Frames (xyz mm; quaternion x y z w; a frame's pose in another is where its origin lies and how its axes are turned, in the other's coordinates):
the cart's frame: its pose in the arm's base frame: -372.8 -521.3 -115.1 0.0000 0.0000 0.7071 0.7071
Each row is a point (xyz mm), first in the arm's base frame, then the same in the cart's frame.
Working: the arm's base frame: its pose in the cart's frame: 521.3 -372.8 115.1 0.0000 0.0000 -0.7071 0.7071

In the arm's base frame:
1: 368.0 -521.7 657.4
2: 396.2 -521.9 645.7
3: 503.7 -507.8 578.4
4: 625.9 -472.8 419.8
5: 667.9 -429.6 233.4
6: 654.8 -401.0 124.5
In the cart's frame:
1: -0.4 -740.8 772.5
2: -0.6 -769.0 760.8
3: 13.5 -876.5 693.5
4: 48.5 -998.7 534.9
5: 91.7 -1040.7 348.5
6: 120.3 -1027.6 239.6

